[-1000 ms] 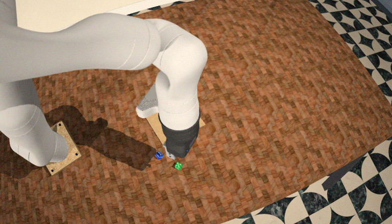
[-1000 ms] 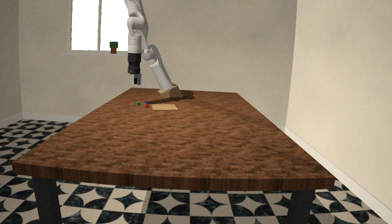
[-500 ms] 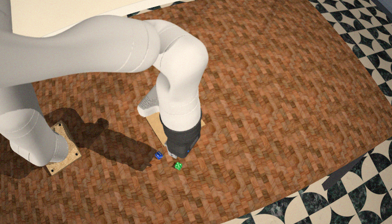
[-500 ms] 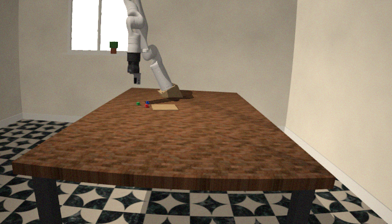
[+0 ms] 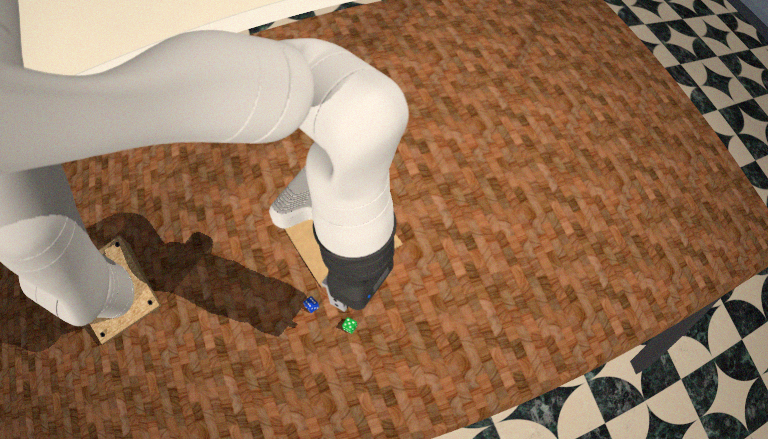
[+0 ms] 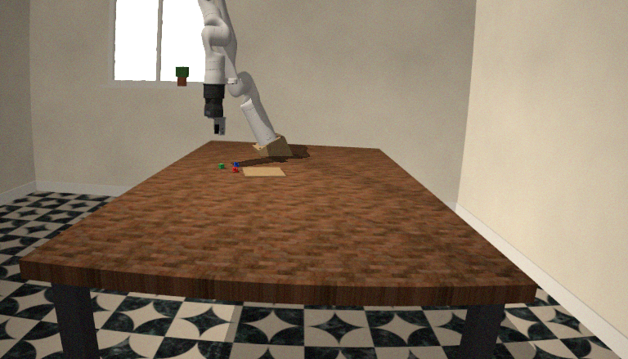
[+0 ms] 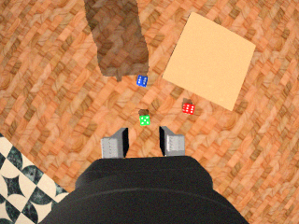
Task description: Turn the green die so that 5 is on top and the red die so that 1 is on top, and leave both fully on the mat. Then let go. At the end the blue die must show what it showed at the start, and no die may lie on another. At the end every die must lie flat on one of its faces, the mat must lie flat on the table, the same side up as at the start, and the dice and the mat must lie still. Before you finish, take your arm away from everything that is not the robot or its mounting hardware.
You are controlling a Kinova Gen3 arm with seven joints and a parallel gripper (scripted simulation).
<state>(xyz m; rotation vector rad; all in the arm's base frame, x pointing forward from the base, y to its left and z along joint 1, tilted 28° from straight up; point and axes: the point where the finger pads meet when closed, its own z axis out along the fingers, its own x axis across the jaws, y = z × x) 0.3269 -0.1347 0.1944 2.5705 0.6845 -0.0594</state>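
Now: hand 10 mm to the right of the green die and 140 mm above it. Also, from my hand: tan mat (60 mm ahead, 160 mm to the left, 140 mm below); red die (50 mm ahead, 60 mm to the left, 140 mm below); blue die (40 mm behind, 70 mm to the left, 140 mm below).
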